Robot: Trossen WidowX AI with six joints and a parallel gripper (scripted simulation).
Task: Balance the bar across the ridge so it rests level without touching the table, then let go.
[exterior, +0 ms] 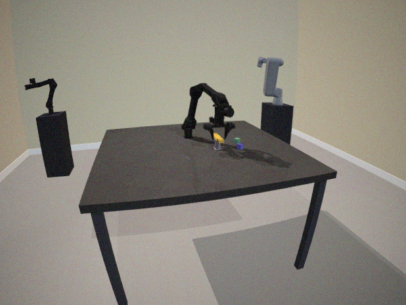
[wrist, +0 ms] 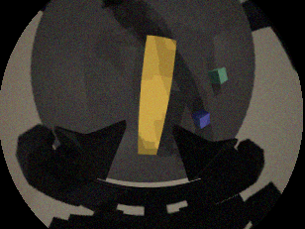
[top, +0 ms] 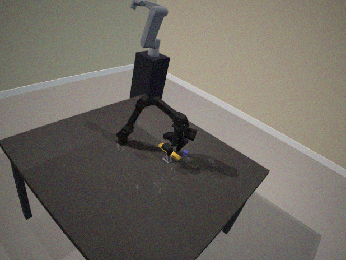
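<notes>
Right now my gripper tip is 3 cm past the bar. Round my gripper tip: blue cube (14 cm to the left, 5 cm below, 1 cm ahead); then green cube (17 cm to the left, 11 cm behind, 5 cm below).
</notes>
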